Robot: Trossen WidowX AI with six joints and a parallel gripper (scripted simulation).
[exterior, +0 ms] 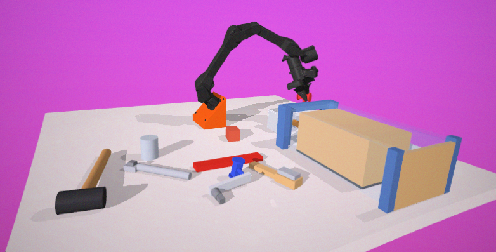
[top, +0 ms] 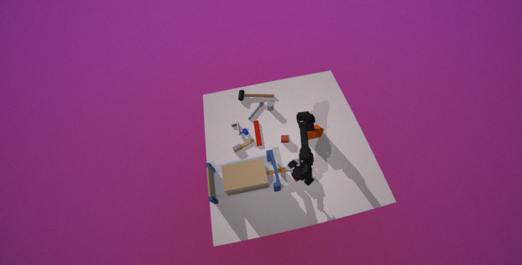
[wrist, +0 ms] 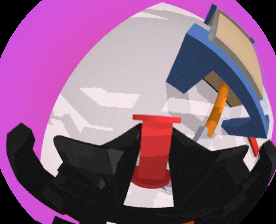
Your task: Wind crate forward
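Now: gripper tip 2 cm past the red-knobbed crank, 4 cm to the left of it and 3 cm above it. Round my gripper tip: rack: 36 cm ahead, 11 cm to the right, 6 cm below; red knob: 1 cm behind, 1 cm to the right; grey winch: 6 cm behind, 11 cm to the right, 10 cm below.
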